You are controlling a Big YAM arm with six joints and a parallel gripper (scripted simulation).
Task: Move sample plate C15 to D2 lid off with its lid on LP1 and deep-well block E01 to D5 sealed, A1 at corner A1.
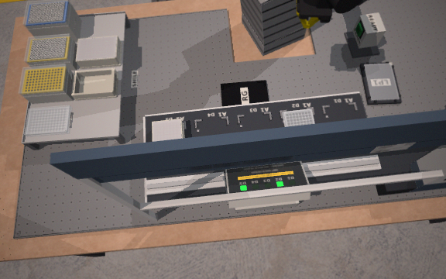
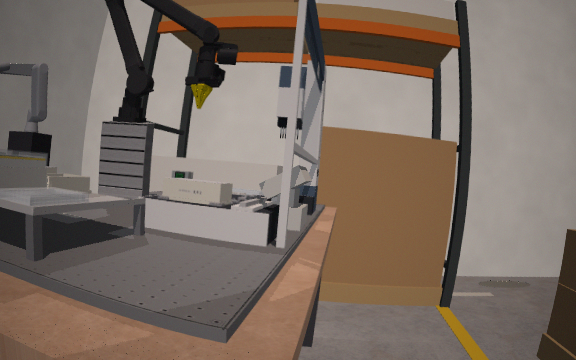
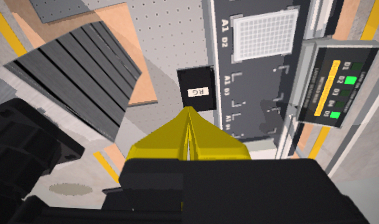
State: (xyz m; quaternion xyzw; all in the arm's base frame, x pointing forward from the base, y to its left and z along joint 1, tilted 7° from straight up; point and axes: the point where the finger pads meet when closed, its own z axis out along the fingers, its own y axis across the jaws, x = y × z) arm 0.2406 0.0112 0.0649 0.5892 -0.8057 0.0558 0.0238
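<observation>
The ready key lies 110 mm behind my hand, 250 mm to the left of it and 230 mm below it. The rest, counted from my hand: sample plate C15: 160 mm ahead, 20 mm to the right, 250 mm below; black regrip nest RG: 10 mm behind, 140 mm to the right, 310 mm below; blue gantry beam: 340 mm ahead, 130 mm to the right, 200 mm above.
</observation>
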